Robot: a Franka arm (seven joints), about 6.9 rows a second.
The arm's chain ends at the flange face. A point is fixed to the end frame.
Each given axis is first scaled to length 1.
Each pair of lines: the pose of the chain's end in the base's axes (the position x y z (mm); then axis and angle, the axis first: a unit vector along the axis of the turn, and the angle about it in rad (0 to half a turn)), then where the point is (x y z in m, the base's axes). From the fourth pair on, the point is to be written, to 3 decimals.
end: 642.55 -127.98 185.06 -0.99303 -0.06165 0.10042 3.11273
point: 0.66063 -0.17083 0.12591
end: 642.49 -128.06 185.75 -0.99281 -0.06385 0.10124 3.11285
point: 0.66067 -0.17082 0.12656
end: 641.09 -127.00 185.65 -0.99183 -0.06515 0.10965 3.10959
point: 0.65837 -0.16957 0.12605
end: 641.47 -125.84 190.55 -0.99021 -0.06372 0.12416 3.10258
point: 0.657 -0.168 0.130
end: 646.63 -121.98 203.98 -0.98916 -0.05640 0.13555 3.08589
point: 0.660 -0.164 0.143
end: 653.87 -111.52 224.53 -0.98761 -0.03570 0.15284 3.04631
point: 0.663 -0.152 0.162
